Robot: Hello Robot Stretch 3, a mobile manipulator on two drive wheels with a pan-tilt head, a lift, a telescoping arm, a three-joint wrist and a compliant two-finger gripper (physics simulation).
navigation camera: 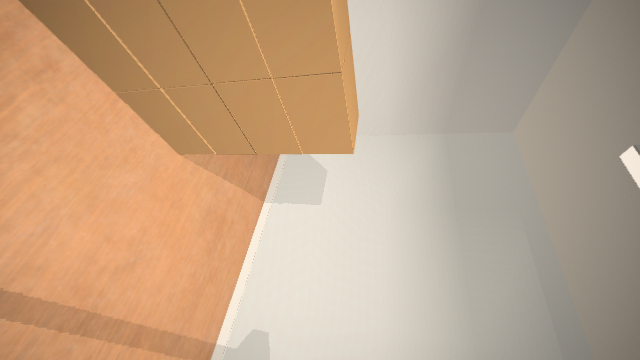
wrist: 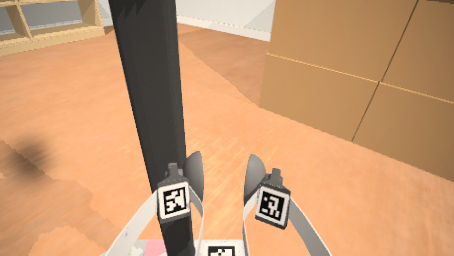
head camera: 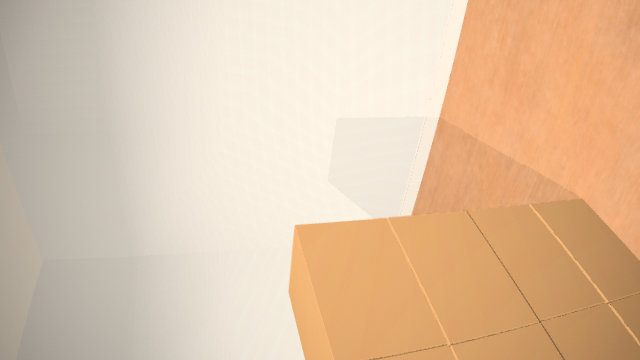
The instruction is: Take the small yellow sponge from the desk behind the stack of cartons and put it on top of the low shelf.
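Places are measured from the robot's base along level axes (x ahead, y left, z up), in millimetres.
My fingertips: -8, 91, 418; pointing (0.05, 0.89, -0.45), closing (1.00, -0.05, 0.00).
Observation:
Behind a point stands the place of what it marks, as x, y, z.
My gripper (wrist: 224, 170) {-8, 91, 418} is open and empty, pointing down over the wooden floor in the wrist view. The stack of cartons (wrist: 363, 74) stands at the right of that view. It also shows in the head view (head camera: 465, 281) {1044, 265, 684} and the navigation view (navigation camera: 235, 73) {881, 392, 672}. A low wooden shelf (wrist: 50, 24) with open compartments stands at the far upper left of the wrist view. The yellow sponge and the desk are in no view.
The robot's dark mast (wrist: 152, 95) crosses the wrist view left of the gripper. A white wall (head camera: 214, 134) {2400, -300, 1264} with a baseboard meets the wooden floor (navigation camera: 157, 232) {1102, -349, 1} beside the cartons. A wall corner (navigation camera: 518, 131) {2828, 371, 2438} shows at the right of the navigation view.

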